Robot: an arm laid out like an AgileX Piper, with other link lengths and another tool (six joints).
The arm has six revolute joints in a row. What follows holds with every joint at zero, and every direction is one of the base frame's. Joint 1 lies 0.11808 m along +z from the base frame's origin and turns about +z. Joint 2 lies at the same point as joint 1 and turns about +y. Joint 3 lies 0.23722 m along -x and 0.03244 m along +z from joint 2 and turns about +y. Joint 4 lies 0.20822 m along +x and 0.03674 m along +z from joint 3 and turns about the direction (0.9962, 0, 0.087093). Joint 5 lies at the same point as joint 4 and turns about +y. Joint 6 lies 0.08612 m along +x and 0.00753 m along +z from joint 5 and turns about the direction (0.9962, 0, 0.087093). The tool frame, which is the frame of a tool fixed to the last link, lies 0.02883 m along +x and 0.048 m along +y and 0.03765 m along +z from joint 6; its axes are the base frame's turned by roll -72.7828, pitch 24.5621 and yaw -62.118 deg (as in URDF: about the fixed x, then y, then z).
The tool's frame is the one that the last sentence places.
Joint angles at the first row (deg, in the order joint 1, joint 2, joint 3, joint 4, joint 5, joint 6):
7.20, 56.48, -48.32, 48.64, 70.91, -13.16
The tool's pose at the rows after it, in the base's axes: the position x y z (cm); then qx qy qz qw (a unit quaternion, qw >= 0):
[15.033 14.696 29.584 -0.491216 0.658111 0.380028 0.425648]
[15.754 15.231 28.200 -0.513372 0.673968 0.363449 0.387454]
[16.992 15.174 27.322 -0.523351 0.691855 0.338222 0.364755]
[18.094 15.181 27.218 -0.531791 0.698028 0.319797 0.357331]
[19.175 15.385 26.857 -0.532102 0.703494 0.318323 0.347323]
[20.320 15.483 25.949 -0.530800 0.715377 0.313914 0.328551]
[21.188 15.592 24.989 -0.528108 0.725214 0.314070 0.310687]
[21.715 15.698 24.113 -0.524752 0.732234 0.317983 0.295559]
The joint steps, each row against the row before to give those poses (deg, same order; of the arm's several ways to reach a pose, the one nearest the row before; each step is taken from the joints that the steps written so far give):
4.60, 3.31, -0.15, -2.25, -0.24, 0.01
2.52, 3.56, -1.60, -5.09, -0.36, 1.80
0.34, 3.24, -2.33, -4.59, -0.24, 1.74
0.09, 2.56, -2.82, -2.76, -0.12, 0.78
0.00, 3.07, -2.01, -0.71, 0.00, 0.15
0.00, 3.41, -1.59, -1.54, 0.00, 0.72
0.00, 2.93, -0.93, -0.87, 0.00, 0.43
0.00, 2.20, -0.26, -0.25, 0.00, 0.09

